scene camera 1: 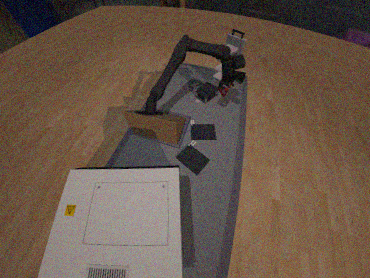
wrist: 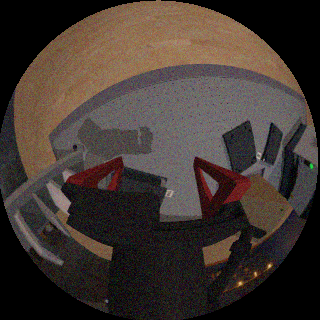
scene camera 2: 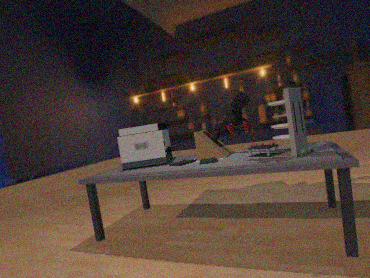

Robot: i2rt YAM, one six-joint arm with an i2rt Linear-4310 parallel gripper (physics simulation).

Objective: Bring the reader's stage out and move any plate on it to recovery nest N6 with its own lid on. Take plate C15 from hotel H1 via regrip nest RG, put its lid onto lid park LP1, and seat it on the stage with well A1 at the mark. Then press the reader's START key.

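Seen in the pictures: gripper, fingertip midpoint: (scene camera 1: pixel 226 92) (wrist: pixel 157 160) (scene camera 2: pixel 239 135); arm's base, origin of the base link: (scene camera 1: pixel 150 113) (wrist: pixel 248 228) (scene camera 2: pixel 212 139).
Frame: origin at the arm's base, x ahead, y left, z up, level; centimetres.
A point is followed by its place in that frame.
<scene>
My gripper (scene camera 1: pixel 224 90) @(x 38.1, y 36.1, z 3.2 cm) (scene camera 2: pixel 237 129) @(x 38.1, y 36.1, z 3.2 cm) (wrist: pixel 157 160) @(x 38.1, y 36.1, z 3.2 cm) is open and empty, its red fingers above the table between regrip nest RG and the mat's long edge. RG (scene camera 1: pixel 205 92) @(x 22.6, y 41.8, z -6.9 cm) (scene camera 2: pixel 263 149) (wrist: pixel 142 181) @(x 28.1, y 42.5, z -7.3 cm) is a dark holder with no plate visible on it. Hotel H1 (scene camera 1: pixel 236 42) @(x 33.1, y 67.5, z 23.5 cm) (scene camera 2: pixel 295 122) @(x 36.3, y 69.5, z 6.7 cm) (wrist: pixel 40 173) @(x 38.7, y 66.9, z 6.3 cm) is a tall grey rack holding pale plates; which is C15 cannot be read. Dark lid park LP1 (scene camera 1: pixel 203 132) @(x 33.3, y 8.7, z -11.9 cm) (wrist: pixel 241 146) @(x 34.1, y 10.6, z -11.9 cm) and dark nest N6 (scene camera 1: pixel 193 159) @(x 34.4, y -11.9, z -11.7 cm) (wrist: pixel 272 142) @(x 35.3, y -9.5, z -11.7 cm) lie apart, without visible plates. The white reader (scene camera 1: pixel 130 215) @(x 27.6, y -47.5, z 20.0 cm) (scene camera 2: pixel 145 147) @(x 39.5, y -40.0, z 2.7 cm) shows no extended stage; its START key cannot be made out.
The brown wedge-shaped block (scene camera 1: pixel 157 127) @(x 9.8, y -7.5, z 0.7 cm) (scene camera 2: pixel 210 146) @(x 18.6, y 5.8, z -3.8 cm) (wrist: pixel 267 200) @(x 19.4, y 1.9, z 1.0 cm) stands at the arm's base, between the reader and RG. The arm (scene camera 1: pixel 170 70) @(x 5.9, y 18.8, z 19.6 cm) reaches from it towards the hotel end. The hotel's shelves jut out close to the gripper's left side in the wrist view.
</scene>
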